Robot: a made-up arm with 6 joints.
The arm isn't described. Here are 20 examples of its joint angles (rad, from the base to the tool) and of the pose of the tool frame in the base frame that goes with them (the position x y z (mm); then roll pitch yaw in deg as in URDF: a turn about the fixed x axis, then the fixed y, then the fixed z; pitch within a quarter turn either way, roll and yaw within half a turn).
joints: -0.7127 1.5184 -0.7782 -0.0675 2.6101 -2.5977
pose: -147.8 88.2 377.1 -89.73 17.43 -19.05
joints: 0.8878 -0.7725 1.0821 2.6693 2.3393 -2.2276
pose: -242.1 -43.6 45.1 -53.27 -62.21 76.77
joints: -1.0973 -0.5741 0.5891 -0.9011 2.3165 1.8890
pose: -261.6 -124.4 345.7 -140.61 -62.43 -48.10
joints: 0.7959 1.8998 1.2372 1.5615 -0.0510 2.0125
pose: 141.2 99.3 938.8 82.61 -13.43 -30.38
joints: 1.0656 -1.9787 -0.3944 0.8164 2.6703 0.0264
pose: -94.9 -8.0 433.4 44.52 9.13 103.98
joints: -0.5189 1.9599 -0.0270 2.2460 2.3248 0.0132
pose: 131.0 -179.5 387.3 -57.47 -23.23 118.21
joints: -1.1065 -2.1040 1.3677 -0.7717 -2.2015 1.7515
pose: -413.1 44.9 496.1 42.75 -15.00 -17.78
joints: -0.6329 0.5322 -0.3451 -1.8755 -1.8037 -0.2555
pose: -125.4 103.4 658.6 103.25 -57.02 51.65
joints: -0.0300 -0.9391 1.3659 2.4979 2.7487 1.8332
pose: -544.0 -147.8 300.2 -126.17 4.23 36.66
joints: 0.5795 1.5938 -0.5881 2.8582 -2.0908 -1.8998
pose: -302.8 -20.3 804.8 -147.61 -45.88 -69.05
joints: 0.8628 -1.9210 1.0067 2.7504 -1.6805 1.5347
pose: -6.8 206.0 314.2 67.94 4.10 71.01
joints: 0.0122 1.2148 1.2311 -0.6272 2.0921 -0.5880
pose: 41.0 -102.0 335.9 -174.39 -73.01 -75.89
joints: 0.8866 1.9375 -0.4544 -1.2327 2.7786 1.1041
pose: -287.6 103.0 584.5 -166.14 -21.82 -1.02
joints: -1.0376 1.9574 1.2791 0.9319 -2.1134 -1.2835
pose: -14.2 39.6 8.3 -28.06 -14.27 97.25
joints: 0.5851 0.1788 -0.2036 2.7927 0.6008 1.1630
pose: -517.3 -130.3 403.2 -88.24 50.97 43.40
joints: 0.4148 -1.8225 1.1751 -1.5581 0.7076 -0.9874
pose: -34.0 -20.5 347.0 -149.60 69.63 -142.54
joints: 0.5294 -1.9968 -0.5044 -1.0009 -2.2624 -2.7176
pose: -252.8 60.6 540.9 38.94 -18.47 165.93
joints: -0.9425 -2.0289 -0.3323 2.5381 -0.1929 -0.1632
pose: -330.8 282.8 331.3 137.57 69.69 -89.89
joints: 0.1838 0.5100 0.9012 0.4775 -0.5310 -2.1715
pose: -17.2 -235.8 721.3 -164.51 33.05 -40.11
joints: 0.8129 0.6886 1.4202 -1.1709 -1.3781 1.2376
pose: -114.3 -147.8 561.0 0.35 46.97 29.98
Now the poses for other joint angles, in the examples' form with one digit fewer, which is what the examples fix.
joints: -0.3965 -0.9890 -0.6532 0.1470 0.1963 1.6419
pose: -102 -127 618 174.5 56.9 15.9
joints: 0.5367 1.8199 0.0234 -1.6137 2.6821 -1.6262
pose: -299 69 556 47.8 -34.9 30.1
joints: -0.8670 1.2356 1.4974 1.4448 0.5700 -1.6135
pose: 284 -132 363 147.5 39.8 -117.2
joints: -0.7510 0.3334 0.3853 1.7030 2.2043 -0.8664
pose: -97 -348 603 -154.7 -0.1 93.4
